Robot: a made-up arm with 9 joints. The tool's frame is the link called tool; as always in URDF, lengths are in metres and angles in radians. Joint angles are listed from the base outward. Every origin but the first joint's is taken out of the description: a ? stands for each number. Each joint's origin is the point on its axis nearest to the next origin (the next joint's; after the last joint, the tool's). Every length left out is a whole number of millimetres.
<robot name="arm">
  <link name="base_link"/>
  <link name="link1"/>
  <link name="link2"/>
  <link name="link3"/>
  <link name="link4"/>
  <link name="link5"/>
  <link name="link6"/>
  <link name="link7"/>
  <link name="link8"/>
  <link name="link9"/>
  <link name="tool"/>
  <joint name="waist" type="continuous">
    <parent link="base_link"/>
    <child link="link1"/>
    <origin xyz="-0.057 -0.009 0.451" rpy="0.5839 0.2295 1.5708"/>
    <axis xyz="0 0 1"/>
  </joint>
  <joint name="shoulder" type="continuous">
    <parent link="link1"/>
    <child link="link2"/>
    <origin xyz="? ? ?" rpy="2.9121 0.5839 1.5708"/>
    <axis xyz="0 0 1"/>
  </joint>
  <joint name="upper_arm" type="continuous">
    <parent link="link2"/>
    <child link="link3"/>
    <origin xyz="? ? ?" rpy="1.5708 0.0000 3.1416"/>
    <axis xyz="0 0 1"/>
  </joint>
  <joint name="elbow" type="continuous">
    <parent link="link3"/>
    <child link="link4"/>
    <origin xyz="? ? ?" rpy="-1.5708 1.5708 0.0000"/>
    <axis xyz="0 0 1"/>
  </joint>
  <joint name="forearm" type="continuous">
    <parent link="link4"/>
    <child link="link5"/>
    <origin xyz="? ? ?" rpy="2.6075 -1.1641 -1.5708"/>
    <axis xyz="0 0 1"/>
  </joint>
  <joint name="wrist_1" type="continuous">
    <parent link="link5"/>
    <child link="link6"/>
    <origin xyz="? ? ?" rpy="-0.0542 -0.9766 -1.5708"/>
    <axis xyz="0 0 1"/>
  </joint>
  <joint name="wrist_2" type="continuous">
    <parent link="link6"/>
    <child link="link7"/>
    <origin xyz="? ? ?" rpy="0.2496 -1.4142 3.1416"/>
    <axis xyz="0 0 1"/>
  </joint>
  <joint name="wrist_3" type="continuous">
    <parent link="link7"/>
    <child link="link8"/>
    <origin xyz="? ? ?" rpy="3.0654 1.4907 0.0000"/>
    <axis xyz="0 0 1"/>
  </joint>
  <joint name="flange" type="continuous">
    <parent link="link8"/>
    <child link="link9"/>
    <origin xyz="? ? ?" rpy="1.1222 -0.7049 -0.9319"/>
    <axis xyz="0 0 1"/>
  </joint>
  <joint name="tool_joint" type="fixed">
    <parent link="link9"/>
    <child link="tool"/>
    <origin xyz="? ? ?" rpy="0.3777 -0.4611 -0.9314"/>
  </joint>
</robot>
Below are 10 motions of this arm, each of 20 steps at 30 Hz.
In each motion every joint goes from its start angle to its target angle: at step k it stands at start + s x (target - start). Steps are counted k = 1, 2, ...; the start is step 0. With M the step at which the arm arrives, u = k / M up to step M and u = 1 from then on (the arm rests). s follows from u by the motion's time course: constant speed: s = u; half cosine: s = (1 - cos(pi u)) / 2; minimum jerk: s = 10 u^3 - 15 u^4 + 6 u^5.
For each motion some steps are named. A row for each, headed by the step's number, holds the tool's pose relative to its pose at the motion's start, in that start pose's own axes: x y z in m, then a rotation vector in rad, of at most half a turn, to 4 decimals.
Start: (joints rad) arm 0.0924 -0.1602 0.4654 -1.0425 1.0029 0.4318 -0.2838 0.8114 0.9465
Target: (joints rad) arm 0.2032 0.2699 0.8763 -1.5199 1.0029 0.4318 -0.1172 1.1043 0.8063
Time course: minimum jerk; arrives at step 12
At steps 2, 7, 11, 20:
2: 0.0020 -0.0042 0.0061 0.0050 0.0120 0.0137
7: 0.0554 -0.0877 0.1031 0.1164 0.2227 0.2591
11: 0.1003 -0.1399 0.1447 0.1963 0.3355 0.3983
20: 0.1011 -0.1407 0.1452 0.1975 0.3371 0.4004

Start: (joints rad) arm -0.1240 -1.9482 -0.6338 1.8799 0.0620 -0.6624 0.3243 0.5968 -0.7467
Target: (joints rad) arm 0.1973 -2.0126 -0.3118 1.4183 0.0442 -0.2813 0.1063 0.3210 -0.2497
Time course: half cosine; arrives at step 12
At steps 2, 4, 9, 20:
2: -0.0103 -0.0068 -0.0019 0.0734 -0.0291 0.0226
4: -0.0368 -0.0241 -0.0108 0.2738 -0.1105 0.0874
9: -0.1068 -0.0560 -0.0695 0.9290 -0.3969 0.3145
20: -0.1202 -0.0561 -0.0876 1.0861 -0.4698 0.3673

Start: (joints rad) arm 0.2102 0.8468 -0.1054 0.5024 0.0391 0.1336 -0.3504 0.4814 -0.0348
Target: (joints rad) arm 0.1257 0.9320 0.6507 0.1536 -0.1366 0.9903 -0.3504 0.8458 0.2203
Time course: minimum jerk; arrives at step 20
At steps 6, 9, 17, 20:
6: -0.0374 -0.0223 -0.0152 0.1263 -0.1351 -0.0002
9: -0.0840 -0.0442 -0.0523 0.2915 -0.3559 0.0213
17: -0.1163 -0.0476 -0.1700 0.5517 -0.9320 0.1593
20: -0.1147 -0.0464 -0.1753 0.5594 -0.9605 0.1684

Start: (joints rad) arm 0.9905 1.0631 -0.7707 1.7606 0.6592 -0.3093 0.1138 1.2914 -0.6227
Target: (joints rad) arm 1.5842 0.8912 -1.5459 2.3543 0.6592 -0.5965 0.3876 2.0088 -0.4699
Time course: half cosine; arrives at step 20
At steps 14, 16, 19, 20:
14: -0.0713 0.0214 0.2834 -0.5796 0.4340 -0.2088
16: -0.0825 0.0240 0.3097 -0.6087 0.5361 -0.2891
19: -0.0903 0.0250 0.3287 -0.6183 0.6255 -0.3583
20: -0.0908 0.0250 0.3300 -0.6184 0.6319 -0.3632

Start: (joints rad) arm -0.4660 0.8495 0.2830 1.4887 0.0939 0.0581 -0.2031 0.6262 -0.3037
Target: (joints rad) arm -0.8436 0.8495 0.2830 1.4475 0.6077 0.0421 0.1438 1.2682 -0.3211
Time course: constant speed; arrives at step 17
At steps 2, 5, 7, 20:
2: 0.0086 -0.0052 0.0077 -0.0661 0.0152 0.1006
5: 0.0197 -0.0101 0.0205 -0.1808 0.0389 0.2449
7: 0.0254 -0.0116 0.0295 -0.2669 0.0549 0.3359
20: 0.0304 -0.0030 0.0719 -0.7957 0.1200 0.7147

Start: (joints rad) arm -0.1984 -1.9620 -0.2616 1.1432 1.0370 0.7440 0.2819 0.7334 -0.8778
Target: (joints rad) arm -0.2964 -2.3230 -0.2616 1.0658 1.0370 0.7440 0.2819 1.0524 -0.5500
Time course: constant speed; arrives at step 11
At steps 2, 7, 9, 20:
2: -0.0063 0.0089 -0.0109 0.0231 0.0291 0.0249
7: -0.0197 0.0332 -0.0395 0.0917 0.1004 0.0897
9: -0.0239 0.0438 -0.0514 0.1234 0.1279 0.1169
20: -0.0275 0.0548 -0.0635 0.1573 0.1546 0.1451

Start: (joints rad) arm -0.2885 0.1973 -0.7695 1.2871 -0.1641 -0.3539 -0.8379 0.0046 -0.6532
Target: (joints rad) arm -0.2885 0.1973 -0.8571 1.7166 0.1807 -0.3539 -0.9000 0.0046 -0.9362
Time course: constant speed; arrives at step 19
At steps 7, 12, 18, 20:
7: -0.0184 -0.0225 0.0120 0.0082 -0.2024 -0.1115
12: -0.0322 -0.0375 0.0190 0.0200 -0.3462 -0.1893
18: -0.0490 -0.0543 0.0260 0.0408 -0.5172 -0.2800
20: -0.0519 -0.0570 0.0270 0.0450 -0.5456 -0.2948

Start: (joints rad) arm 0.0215 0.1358 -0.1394 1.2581 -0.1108 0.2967 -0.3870 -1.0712 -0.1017
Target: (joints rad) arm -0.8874 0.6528 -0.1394 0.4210 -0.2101 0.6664 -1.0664 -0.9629 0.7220
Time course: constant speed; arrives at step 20
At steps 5, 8, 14, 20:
5: 0.0111 -0.1032 0.0348 -0.1120 0.1336 0.2406
8: 0.0355 -0.1598 0.0607 -0.1833 0.2187 0.3737
14: 0.1191 -0.2475 0.1194 -0.3352 0.3939 0.6089
20: 0.2348 -0.2862 0.1793 -0.4972 0.5657 0.7969

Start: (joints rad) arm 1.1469 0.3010 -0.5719 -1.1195 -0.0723 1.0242 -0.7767 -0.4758 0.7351
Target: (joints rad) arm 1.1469 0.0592 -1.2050 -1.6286 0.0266 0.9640 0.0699 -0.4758 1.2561
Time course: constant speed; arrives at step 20
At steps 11, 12, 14, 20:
11: 0.0159 0.0116 -0.0385 0.2473 0.2367 0.1952
12: 0.0169 0.0125 -0.0424 0.2703 0.2513 0.2121
14: 0.0188 0.0142 -0.0503 0.3155 0.2775 0.2462
20: 0.0240 0.0184 -0.0731 0.4390 0.3370 0.3538

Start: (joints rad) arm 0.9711 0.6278 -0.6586 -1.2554 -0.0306 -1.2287 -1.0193 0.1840 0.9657
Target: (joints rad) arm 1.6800 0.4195 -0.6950 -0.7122 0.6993 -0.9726 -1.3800 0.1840 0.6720
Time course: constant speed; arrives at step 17
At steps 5, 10, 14, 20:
5: 0.0178 0.0703 0.0364 -0.3280 -0.1244 -0.0470
10: 0.0445 0.1330 0.0573 -0.6402 -0.2534 -0.0179
14: 0.0721 0.1762 0.0691 -0.8685 -0.3519 0.0618
20: 0.0971 0.2058 0.0780 -1.0225 -0.4180 0.1534

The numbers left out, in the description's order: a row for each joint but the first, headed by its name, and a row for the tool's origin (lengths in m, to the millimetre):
shoulder: -0.006 -0.116 0.000
upper_arm: 0.160 0.250 0.000
elbow: -0.050 -0.041 0.000
forearm: -0.047 0.127 0.000
wrist_1: 0.009 -0.097 0.000
wrist_2: 0.209 0.104 0.000
wrist_3: 0.157 0.156 0.000
flange: 0.018 0.062 0.000
tool: -0.003 -0.036 0.000

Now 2 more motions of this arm.
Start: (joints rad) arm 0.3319 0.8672 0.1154 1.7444 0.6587 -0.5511 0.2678 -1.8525 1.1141
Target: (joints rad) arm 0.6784 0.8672 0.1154 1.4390 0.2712 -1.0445 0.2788 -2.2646 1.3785
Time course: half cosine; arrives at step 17
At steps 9, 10, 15, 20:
9: -0.0636 -0.0209 -0.0653 -0.1709 0.0376 -0.2629
10: -0.0727 -0.0213 -0.0770 -0.1934 0.0405 -0.3100
15: -0.0979 -0.0167 -0.1237 -0.2589 0.0406 -0.4867
20: -0.0996 -0.0158 -0.1289 -0.2642 0.0396 -0.5051

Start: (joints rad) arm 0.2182 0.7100 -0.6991 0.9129 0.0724 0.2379 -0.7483 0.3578 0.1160
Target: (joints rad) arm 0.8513 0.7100 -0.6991 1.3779 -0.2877 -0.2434 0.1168 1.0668 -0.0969
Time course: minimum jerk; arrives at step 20
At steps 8, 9, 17, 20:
8: 0.0709 0.1130 0.0422 -0.1633 0.1652 0.0637
9: 0.0899 0.1445 0.0554 -0.2080 0.2156 0.0711
17: 0.2100 0.3171 0.1557 -0.4336 0.5717 0.0734
20: 0.2157 0.3235 0.1612 -0.4411 0.5895 0.0739

